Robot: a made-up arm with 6 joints. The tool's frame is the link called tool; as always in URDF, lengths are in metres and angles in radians. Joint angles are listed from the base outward. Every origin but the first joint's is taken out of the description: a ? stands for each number. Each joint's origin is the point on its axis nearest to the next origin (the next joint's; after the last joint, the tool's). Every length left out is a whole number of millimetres.
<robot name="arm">
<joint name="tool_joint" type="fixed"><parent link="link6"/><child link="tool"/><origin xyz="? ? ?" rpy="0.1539 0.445 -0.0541"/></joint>
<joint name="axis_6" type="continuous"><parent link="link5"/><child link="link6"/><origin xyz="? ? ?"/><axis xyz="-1 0 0"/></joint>
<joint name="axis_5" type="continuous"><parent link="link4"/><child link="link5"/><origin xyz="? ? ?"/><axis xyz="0 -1 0"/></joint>
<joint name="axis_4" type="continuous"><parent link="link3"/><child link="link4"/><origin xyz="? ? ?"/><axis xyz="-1 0 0"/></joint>
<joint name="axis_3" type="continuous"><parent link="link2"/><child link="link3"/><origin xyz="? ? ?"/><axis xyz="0 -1 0"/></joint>
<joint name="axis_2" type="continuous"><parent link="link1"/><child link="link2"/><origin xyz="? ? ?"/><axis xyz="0 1 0"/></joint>
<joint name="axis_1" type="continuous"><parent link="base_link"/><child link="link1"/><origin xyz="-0.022 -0.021 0.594"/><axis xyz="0 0 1"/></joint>
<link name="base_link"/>
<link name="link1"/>
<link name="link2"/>
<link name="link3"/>
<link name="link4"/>
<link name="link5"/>
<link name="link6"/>
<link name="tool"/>
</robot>
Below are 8 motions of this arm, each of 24 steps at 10 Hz.
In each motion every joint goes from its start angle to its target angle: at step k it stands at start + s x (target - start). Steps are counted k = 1, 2, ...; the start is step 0. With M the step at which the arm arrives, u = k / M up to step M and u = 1 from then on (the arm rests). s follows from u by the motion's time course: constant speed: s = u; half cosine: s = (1 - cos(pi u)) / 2; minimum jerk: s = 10 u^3 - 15 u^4 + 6 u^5.
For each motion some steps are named. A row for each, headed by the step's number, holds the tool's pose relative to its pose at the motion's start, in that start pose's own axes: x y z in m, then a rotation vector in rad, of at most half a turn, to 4 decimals.
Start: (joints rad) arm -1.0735 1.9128 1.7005 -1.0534 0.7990 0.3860
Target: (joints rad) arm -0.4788 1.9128 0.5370 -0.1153 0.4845 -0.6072
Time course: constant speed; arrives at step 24
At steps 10, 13, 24:
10: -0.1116 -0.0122 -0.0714 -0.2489 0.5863 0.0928
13: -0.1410 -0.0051 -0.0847 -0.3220 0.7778 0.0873
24: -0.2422 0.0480 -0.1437 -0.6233 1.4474 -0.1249

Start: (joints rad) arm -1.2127 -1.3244 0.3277 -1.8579 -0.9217 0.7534
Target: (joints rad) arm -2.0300 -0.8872 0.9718 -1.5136 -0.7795 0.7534
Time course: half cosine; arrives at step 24
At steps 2, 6, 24:
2: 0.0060 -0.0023 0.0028 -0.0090 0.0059 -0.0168
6: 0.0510 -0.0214 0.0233 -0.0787 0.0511 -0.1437
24: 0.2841 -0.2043 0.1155 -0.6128 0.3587 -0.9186

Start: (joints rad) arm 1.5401 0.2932 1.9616 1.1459 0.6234 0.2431
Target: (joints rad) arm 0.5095 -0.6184 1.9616 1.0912 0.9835 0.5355
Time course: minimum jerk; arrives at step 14
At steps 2, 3, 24:
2: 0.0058 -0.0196 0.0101 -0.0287 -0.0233 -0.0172
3: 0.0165 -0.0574 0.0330 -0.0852 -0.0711 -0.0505
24: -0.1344 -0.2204 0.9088 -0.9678 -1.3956 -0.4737

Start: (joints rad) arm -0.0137 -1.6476 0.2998 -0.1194 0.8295 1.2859
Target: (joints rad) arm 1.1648 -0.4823 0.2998 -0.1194 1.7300 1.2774
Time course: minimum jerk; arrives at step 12
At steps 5, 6, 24:
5: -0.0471 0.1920 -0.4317 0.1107 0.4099 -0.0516
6: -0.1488 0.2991 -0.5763 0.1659 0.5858 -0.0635
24: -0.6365 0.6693 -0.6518 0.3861 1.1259 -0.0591

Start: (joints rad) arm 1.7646 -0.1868 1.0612 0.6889 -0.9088 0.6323
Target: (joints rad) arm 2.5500 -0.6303 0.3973 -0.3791 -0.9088 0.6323
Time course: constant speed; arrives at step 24
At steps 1, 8, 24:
1: 0.0157 0.0015 -0.0062 0.0100 -0.0271 0.0711
8: 0.1195 0.0476 -0.0428 0.0698 -0.2068 0.5722
24: 0.2141 0.3015 -0.1115 0.1196 -0.5259 1.7386

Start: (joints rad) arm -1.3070 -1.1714 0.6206 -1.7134 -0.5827 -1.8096
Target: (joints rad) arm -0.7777 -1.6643 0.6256 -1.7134 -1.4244 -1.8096
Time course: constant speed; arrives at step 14
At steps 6, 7, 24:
6: -0.0441 -0.0130 -0.1941 0.1552 0.1700 -0.3774
7: -0.0582 -0.0124 -0.2261 0.1677 0.1987 -0.4404
24: -0.2093 0.0078 -0.4308 0.1471 0.3819 -0.8640

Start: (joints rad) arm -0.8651 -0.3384 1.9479 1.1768 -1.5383 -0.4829
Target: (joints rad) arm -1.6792 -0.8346 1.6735 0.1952 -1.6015 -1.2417
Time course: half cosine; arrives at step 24
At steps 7, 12, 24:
7: -0.0918 -0.0234 0.0033 0.0763 -0.0143 0.1704
12: -0.2472 -0.0411 -0.0376 0.1360 -0.0014 0.4213
24: -0.4853 -0.0215 -0.2386 0.0994 0.1246 0.7248

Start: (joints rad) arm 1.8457 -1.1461 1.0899 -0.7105 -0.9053 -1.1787
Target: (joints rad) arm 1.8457 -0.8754 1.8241 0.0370 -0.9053 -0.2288
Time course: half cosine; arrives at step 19
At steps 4, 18, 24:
4: -0.0114 0.0217 0.0015 -0.1599 -0.0729 -0.0478
18: -0.1116 0.1013 -0.0814 -1.2650 -0.8793 -0.5642
24: -0.1123 0.1011 -0.0825 -1.2711 -0.8868 -0.5693

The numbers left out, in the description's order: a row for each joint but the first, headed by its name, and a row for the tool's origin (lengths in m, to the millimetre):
tool: 0 -0.01 0
axis_6: -0.031 0 0.012
axis_5: 0 -0.259 -0.018
axis_4: 0.334 0 0.017
axis_3: 0.025 0 0.652
axis_2: -0.022 -0.036 0

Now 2 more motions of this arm.
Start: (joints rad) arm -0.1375 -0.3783 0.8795 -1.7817 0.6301 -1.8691
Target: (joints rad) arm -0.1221 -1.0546 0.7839 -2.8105 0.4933 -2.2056
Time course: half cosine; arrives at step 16
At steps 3, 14, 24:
3: -0.0074 -0.0388 -0.0427 0.1239 -0.0069 0.0396
14: -0.1835 -0.2811 -0.6230 1.4342 -0.2497 0.2917
24: -0.1957 -0.2823 -0.6511 1.4894 -0.2700 0.2968

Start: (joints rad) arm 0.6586 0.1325 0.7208 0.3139 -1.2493 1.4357
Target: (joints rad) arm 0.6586 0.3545 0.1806 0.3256 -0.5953 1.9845
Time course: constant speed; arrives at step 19
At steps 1, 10, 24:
1: 0.0149 0.0015 0.0142 -0.0384 -0.0073 -0.0128
10: 0.1449 0.0417 0.1332 -0.3748 -0.0961 -0.1243
24: 0.2604 0.1234 0.2294 -0.6844 -0.2232 -0.2344

